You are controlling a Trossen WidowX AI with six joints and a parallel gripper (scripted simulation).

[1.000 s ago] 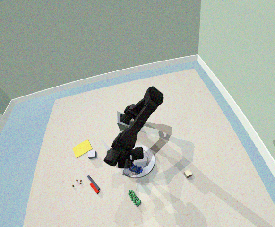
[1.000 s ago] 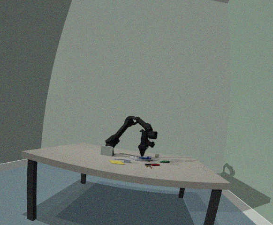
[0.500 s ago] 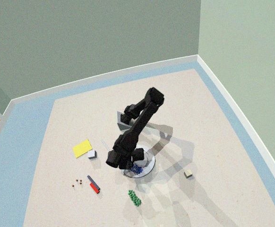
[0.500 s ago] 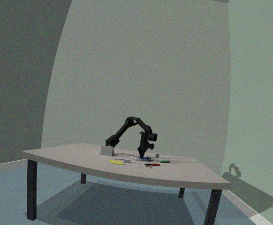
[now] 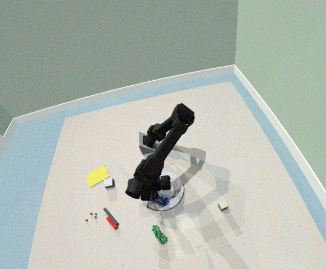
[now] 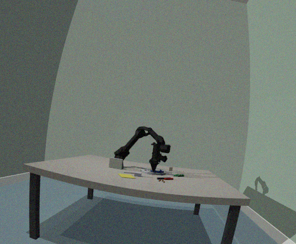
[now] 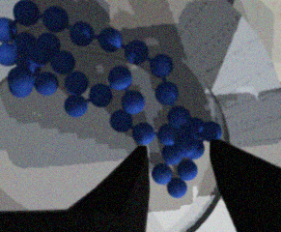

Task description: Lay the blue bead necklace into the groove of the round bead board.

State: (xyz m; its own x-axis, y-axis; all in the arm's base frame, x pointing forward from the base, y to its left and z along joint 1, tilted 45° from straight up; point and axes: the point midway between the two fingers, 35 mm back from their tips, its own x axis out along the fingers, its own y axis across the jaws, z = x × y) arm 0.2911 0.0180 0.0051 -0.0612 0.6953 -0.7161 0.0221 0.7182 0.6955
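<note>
Right now my gripper tip is 1 cm past the round bead board, 5 cm to the right of it and 1 cm above it. Round my gripper tip: white cube (8 cm behind, 23 cm to the right); then grey tool (11 cm ahead, 20 cm to the right, 1 cm below); then stick (14 cm behind, 15 cm to the right, 1 cm below).
</note>
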